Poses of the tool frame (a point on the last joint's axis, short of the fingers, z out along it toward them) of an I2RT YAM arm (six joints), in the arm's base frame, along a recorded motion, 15 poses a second.
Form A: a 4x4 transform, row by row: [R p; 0 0 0 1], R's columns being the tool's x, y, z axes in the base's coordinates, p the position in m. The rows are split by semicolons.
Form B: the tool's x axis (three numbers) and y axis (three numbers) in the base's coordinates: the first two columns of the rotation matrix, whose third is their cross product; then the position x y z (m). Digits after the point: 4 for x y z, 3 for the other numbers. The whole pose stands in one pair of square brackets.
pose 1, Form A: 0.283 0.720 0.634 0.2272; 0.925 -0.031 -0.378 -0.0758; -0.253 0.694 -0.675 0.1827; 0 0 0 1
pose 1, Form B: [0.283 0.925 -0.253 0.720 -0.031 0.694 0.2272 -0.0758 0.1827]
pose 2, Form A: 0.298 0.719 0.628 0.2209; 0.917 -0.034 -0.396 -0.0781; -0.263 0.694 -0.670 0.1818; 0 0 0 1
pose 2, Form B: [0.298 0.917 -0.263 0.719 -0.034 0.694 0.2209 -0.0781 0.1818]
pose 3, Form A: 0.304 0.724 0.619 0.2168; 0.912 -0.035 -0.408 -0.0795; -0.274 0.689 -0.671 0.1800; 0 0 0 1
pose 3, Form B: [0.304 0.912 -0.274 0.724 -0.035 0.689 0.2168 -0.0795 0.1800]
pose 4, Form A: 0.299 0.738 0.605 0.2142; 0.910 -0.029 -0.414 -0.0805; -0.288 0.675 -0.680 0.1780; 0 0 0 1
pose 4, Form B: [0.299 0.910 -0.288 0.738 -0.029 0.675 0.2142 -0.0805 0.1780]
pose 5, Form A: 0.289 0.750 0.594 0.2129; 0.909 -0.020 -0.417 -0.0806; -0.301 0.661 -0.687 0.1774; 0 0 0 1
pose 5, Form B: [0.289 0.909 -0.301 0.750 -0.020 0.661 0.2129 -0.0806 0.1774]
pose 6, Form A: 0.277 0.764 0.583 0.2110; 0.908 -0.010 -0.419 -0.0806; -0.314 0.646 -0.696 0.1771; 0 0 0 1
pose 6, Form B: [0.277 0.908 -0.314 0.764 -0.010 0.646 0.2110 -0.0806 0.1771]
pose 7, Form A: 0.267 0.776 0.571 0.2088; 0.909 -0.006 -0.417 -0.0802; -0.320 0.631 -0.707 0.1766; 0 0 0 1
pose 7, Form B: [0.267 0.909 -0.320 0.776 -0.006 0.631 0.2088 -0.0802 0.1766]
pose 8, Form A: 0.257 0.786 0.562 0.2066; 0.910 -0.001 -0.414 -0.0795; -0.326 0.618 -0.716 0.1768; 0 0 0 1
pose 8, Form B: [0.257 0.910 -0.326 0.786 -0.001 0.618 0.2066 -0.0795 0.1768]
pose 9, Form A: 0.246 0.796 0.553 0.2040; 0.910 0.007 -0.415 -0.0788; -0.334 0.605 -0.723 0.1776; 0 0 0 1
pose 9, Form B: [0.246 0.910 -0.334 0.796 0.007 0.605 0.2040 -0.0788 0.1776]
